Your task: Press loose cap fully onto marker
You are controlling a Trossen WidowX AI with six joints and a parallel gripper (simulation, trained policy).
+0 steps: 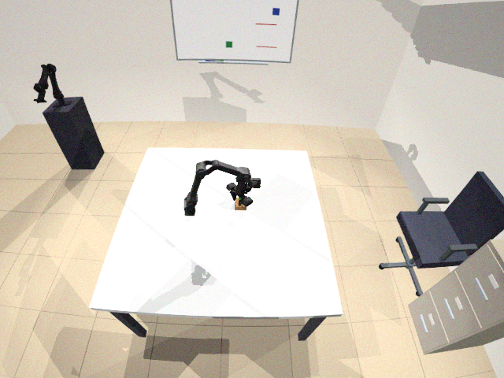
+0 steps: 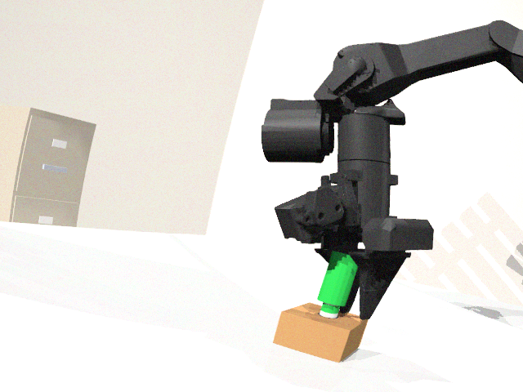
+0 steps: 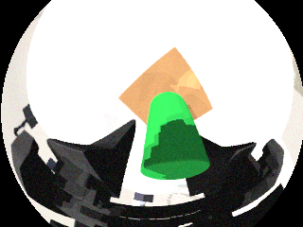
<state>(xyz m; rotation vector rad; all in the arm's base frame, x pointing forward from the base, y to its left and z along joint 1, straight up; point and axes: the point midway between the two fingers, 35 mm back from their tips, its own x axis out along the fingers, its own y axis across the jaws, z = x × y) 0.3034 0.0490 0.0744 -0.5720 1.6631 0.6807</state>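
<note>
The green cap is 3 cm ahead of my gripper tip, 1 cm to the left of it and 4 cm above it. From my gripper tip the other things lie so: white marker 3 cm ahead, 1 cm to the left, 3 cm above; then orange holder block 3 cm ahead, 1 cm to the left, 2 cm below.
</note>
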